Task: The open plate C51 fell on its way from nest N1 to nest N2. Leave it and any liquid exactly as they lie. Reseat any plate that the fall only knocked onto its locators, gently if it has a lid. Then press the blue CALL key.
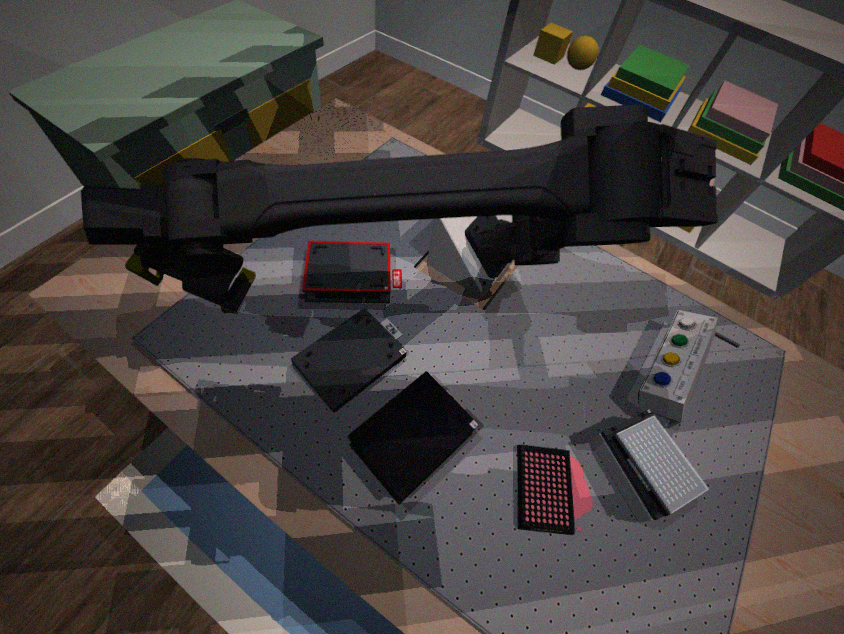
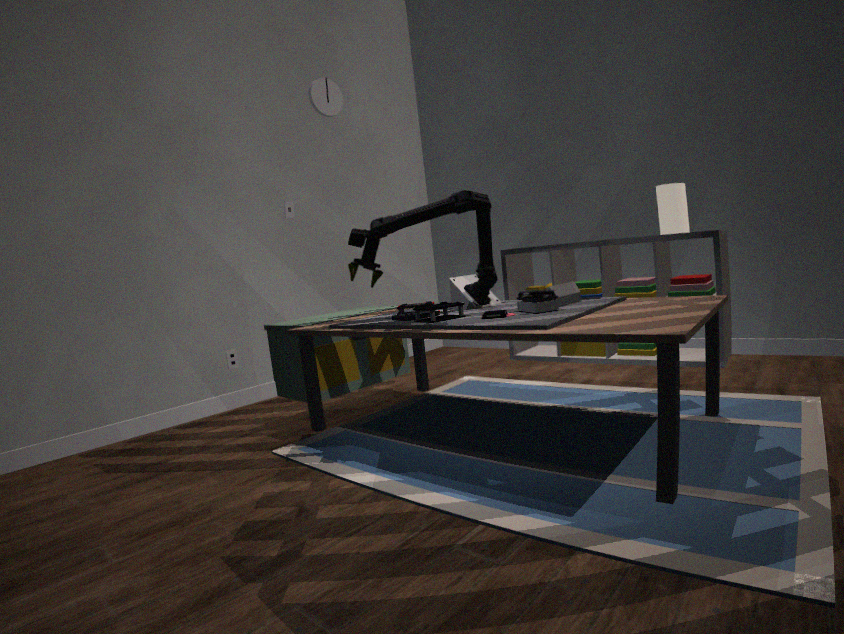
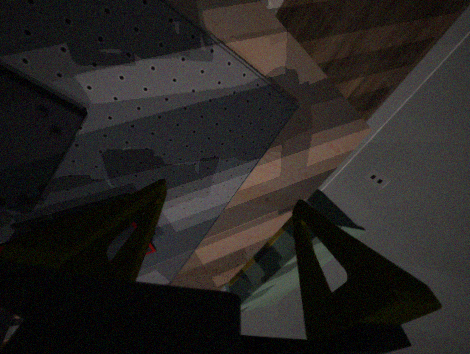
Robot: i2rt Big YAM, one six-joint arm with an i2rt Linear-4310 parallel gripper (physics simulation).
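Places are measured from the arm's base along level axes (x back, y left, z down), in millimetres.
Where they show: gripper, fingertip midpoint: [image 1: 193, 296] [image 2: 361, 284] [image 3: 232, 196]; arm's base at its link origin: [image 1: 487, 243] [image 2: 476, 295].
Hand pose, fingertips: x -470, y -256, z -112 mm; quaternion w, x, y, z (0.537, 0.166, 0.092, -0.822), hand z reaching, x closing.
Note:
Things, the pixels of their centre, and the offset from my fingertips. "spot": a spot on its surface instead.
- dark plate with pink wells, body centre: [image 1: 545, 487] [image 2: 494, 314] dx +126, dy +575, dz +156 mm
- pink liquid at a spot on its surface: [image 1: 580, 487] spot: dx +163, dy +624, dz +161 mm
- pale plate at the middle of its body: [image 1: 661, 461] dx +242, dy +694, dz +87 mm
- nest marked N2 at the middle of its body: [image 1: 349, 356] [image 2: 415, 314] dx +115, dy +186, dz +148 mm
- larger black unit at the middle of its body: [image 1: 413, 434] [image 2: 439, 311] dx +65, dy +358, dz +133 mm
- blue key at a spot on its surface: [image 1: 661, 378] spot: dx +386, dy +653, dz +94 mm
- key box at the middle of its body: [image 1: 679, 362] [image 2: 559, 294] dx +464, dy +683, dz +121 mm
- red-outlined dark unit at the middle of its body: [image 1: 348, 270] [image 3: 92, 241] [image 2: 416, 308] dx +253, dy +67, dz +140 mm
- thin dark rod at a spot on its surface: [image 1: 727, 339] spot: dx +620, dy +774, dz +157 mm
My open, empty gripper [image 1: 191, 286] [image 2: 363, 280] [image 3: 230, 192] hangs high over the table's left side. A dark plate with pink wells [image 1: 545, 487] [image 2: 494, 313] lies on the mat, with pink liquid [image 1: 580, 487] spread along its right side. A pale plate [image 1: 661, 464] sits at a slant over a black nest; how it meets the locators is hard to tell. The nest marked N2 [image 1: 347, 358] shows a dark, bare-looking top. A larger black unit [image 1: 416, 436] is beside it; its label is unreadable. The blue key [image 1: 661, 378] is at the near end of the key box [image 1: 694, 361].
A red-outlined dark unit [image 1: 347, 266] stands behind N2. The arm's base [image 1: 494, 245] stands near a white tilted panel [image 2: 467, 283]. A thin dark rod [image 1: 727, 339] lies right of the key box. A green cabinet [image 1: 177, 54] and a shelf unit [image 1: 498, 102] stand beyond the table.

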